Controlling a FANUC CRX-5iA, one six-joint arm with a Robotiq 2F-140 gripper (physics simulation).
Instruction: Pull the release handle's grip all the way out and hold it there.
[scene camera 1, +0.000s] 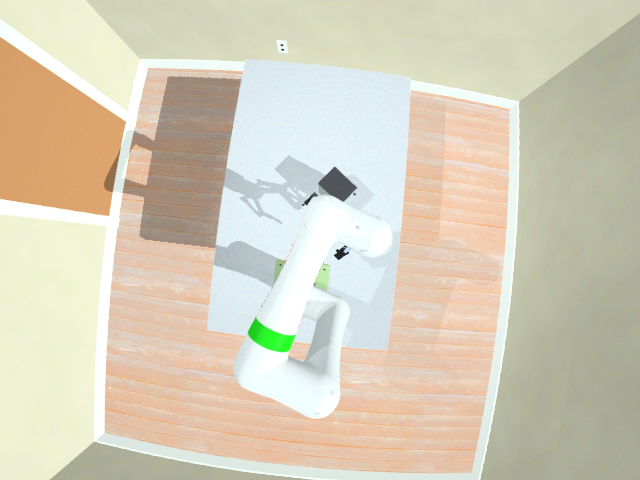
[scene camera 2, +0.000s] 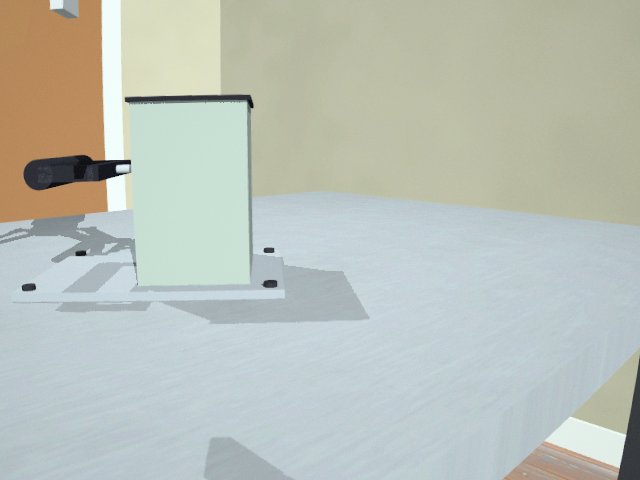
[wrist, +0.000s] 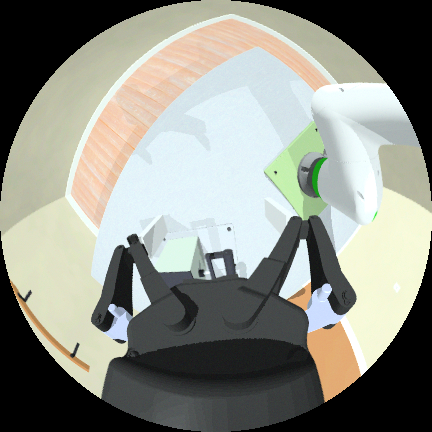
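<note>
The release handle's black grip sticks out sideways from a pale green upright housing with a black top. A short stretch of white rod shows between handle and housing in scene camera 2. The arm hides the handle in scene camera 1. My gripper is wide open and empty. One pale fingertip shows at the top left of scene camera 2, higher than the grip and apart from it. In the wrist view the housing and handle appear low between the fingers, partly hidden by the gripper body.
The housing stands on a bolted base plate on the pale table. The white arm reaches over the table from its green mounting plate. Walls surround the table and wooden floor.
</note>
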